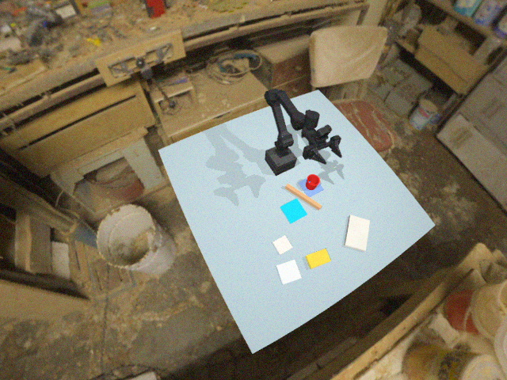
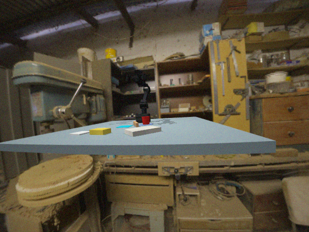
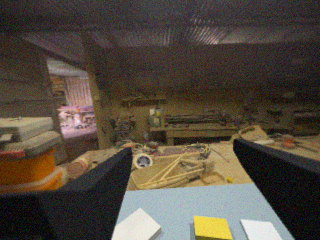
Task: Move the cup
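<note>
The red cup is 40 cm below my gripper tip, 9 cm behind it and 6 cm to the left of it. Also, from my gripper tip: wooden bar (43 cm below, 5 cm behind, 2 cm to the right); then cyan pad (45 cm below, 11 cm to the right, 1 cm behind); then pale blue pad (45 cm below, 9 cm behind, 7 cm to the left).
</note>
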